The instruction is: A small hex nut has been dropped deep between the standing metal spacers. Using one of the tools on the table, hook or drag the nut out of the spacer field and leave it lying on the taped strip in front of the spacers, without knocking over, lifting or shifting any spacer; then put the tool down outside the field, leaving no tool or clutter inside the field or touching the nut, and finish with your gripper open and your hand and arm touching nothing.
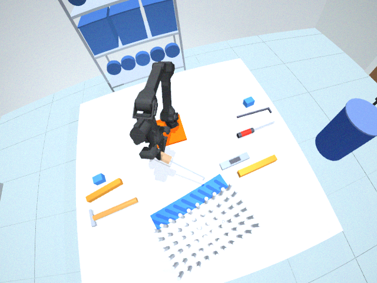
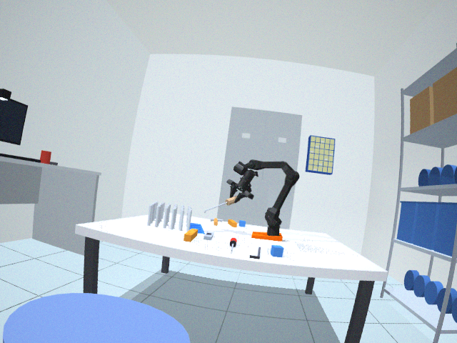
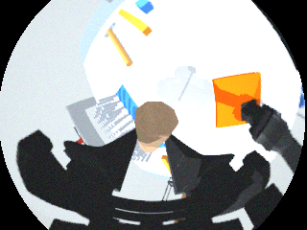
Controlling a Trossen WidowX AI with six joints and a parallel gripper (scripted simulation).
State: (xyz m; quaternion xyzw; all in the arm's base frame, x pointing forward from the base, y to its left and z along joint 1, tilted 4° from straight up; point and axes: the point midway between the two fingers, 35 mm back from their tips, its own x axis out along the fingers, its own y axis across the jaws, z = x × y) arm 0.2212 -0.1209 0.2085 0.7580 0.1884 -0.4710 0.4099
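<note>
Right now my gripper tip is 7 cm short of the wooden-handled pick tool, 6 cm to the right of it and 4 cm above it. Round my gripper tip: hex nut: 35 cm ahead, 18 cm below, 12 cm to the left; then grey plate: 32 cm to the left, 17 cm below, 12 cm ahead; then blue taped strip: 19 cm ahead, 18 cm below, 2 cm to the left.
</note>
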